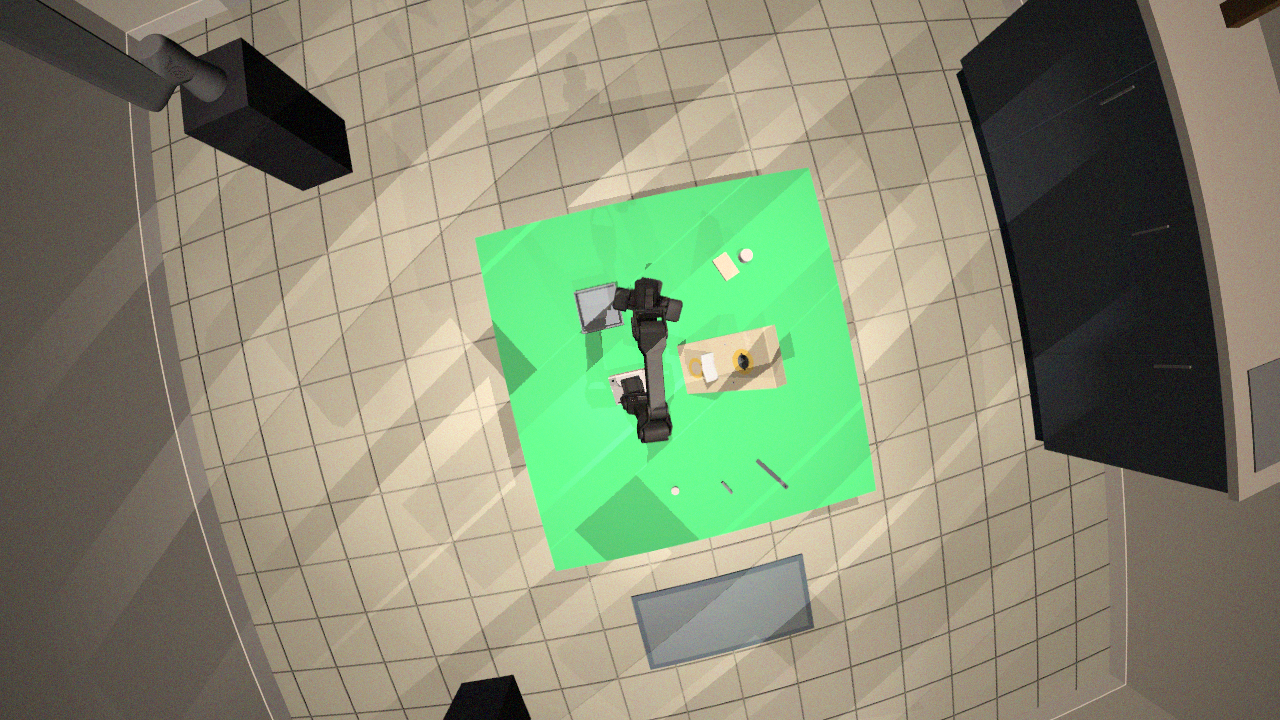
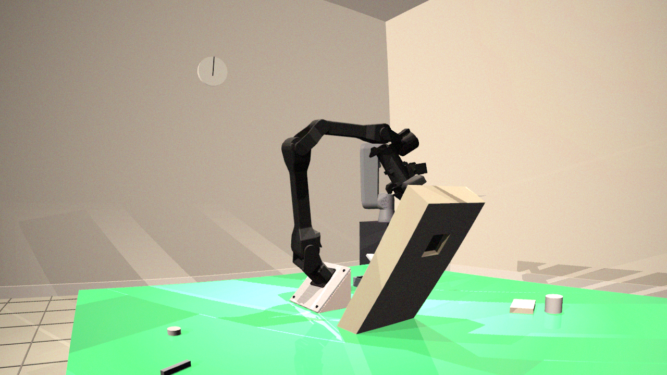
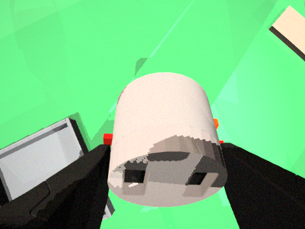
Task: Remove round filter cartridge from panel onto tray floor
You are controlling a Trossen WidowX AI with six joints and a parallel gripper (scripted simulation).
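Right now my gripper tip is 250 mm above the grey square tray, 170 mm past it and 30 mm to the right of it. The rest, counted from my gripper tip: beige block (320 mm ahead, 250 mm below, 60 mm to the left); then round white filter cartridge (right at my gripper tip); then tan service panel (270 mm to the right, 200 mm ahead, 110 mm below).
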